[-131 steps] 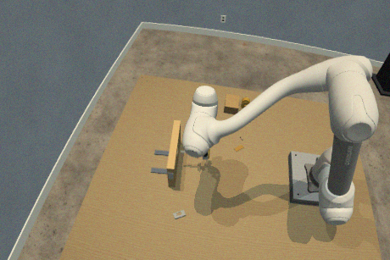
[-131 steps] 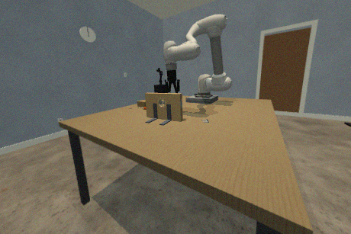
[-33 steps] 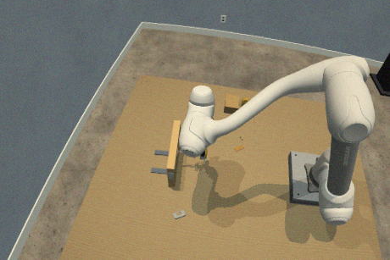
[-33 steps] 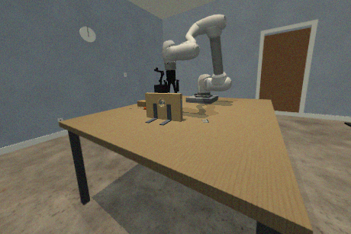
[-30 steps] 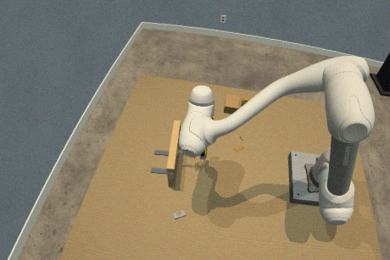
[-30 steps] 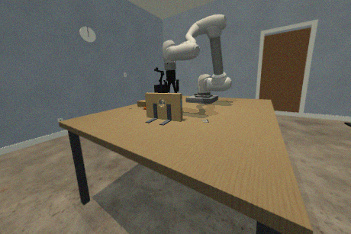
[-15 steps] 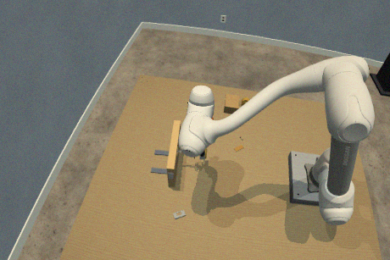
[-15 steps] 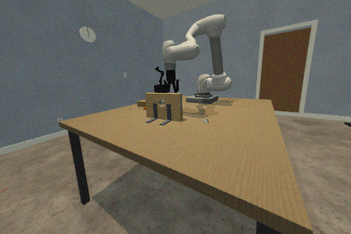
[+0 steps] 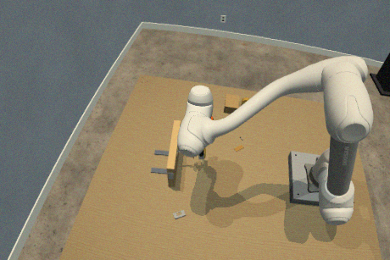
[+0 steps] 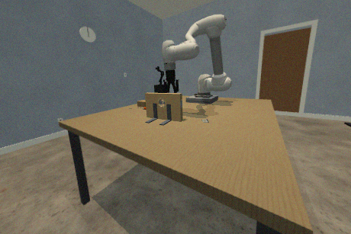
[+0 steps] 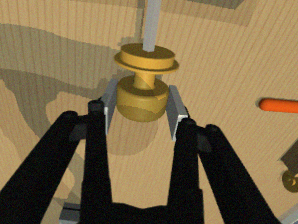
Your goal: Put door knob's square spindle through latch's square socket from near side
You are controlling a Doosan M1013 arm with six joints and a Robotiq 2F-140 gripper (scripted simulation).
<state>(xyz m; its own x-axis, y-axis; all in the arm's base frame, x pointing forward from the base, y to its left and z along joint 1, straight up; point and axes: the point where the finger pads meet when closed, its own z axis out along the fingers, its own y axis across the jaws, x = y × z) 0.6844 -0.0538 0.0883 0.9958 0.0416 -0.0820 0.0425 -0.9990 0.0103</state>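
Now: the latch socket 14 cm ahead of my hand, 3 cm below it and 1 cm to the left of it. The rest, counted from my hand: wooden box 48 cm to the right, 16 cm behind, 12 cm below; wood panel 14 cm ahead, 4 cm below, 1 cm to the left; brass door knob 3 cm below, 3 cm ahead.
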